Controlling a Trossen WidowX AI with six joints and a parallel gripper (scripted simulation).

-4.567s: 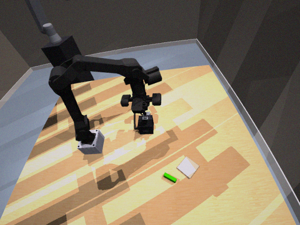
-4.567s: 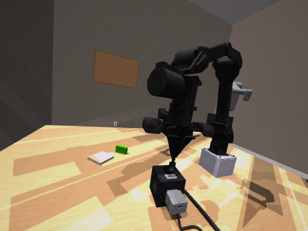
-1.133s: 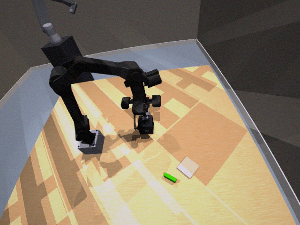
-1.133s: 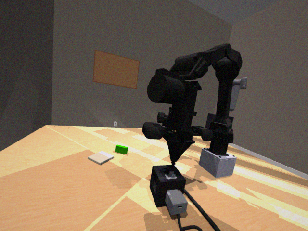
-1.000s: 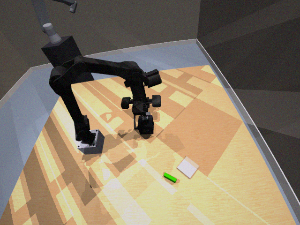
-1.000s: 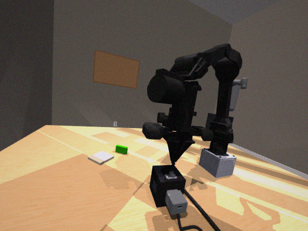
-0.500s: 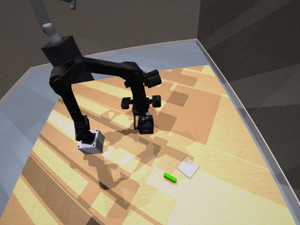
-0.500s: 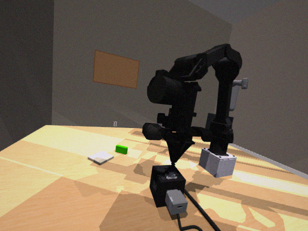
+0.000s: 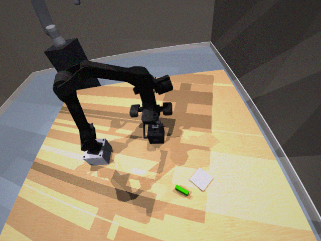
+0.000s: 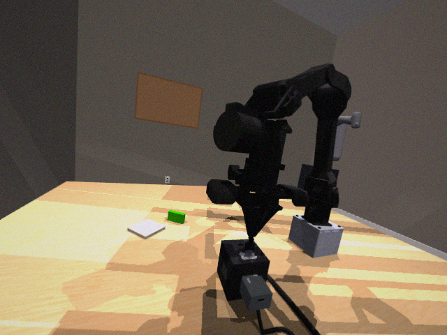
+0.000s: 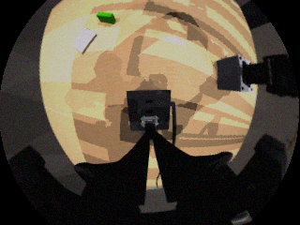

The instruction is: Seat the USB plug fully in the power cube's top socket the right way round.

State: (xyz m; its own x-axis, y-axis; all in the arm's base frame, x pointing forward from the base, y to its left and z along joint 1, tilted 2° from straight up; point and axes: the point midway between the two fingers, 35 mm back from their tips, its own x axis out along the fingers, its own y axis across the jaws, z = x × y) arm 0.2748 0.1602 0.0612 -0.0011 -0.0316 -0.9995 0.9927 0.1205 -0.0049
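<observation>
My gripper tip is now 20 mm above the dark USB plug. Also, from my gripper tip: white tile (230 mm ahead, 220 mm to the right, 110 mm below); green block (280 mm to the right, 150 mm ahead, 100 mm below); grey socket (50 mm below).
</observation>
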